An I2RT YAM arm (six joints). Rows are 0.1 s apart.
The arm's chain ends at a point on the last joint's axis. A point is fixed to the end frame.
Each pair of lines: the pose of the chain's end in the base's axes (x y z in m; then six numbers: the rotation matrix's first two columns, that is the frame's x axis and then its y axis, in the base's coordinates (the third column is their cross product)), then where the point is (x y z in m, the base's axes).
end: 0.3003, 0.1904, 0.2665, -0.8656, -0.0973, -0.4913, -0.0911, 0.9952, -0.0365
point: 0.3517 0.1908 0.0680
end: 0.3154, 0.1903, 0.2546, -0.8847, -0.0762, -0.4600, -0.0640, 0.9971, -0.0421
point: 0.3598 0.1877 0.0545
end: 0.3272, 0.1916, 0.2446, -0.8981, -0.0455, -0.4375, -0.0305, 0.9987, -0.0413
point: 0.3664 0.1875 0.0434
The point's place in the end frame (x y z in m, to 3 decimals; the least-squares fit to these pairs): 0.053 0.003 0.198
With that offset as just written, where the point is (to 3 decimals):
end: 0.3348, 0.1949, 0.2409, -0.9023, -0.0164, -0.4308, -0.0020, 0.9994, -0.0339
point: 0.372 0.191 0.039
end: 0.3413, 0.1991, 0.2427, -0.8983, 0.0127, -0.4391, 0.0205, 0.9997, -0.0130
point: 0.381 0.199 0.042
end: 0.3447, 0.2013, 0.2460, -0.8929, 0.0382, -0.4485, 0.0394, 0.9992, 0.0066
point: 0.386 0.204 0.045
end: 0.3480, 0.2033, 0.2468, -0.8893, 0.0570, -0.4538, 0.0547, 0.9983, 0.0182
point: 0.391 0.208 0.046
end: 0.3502, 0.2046, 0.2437, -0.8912, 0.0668, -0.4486, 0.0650, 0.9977, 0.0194
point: 0.392 0.209 0.043
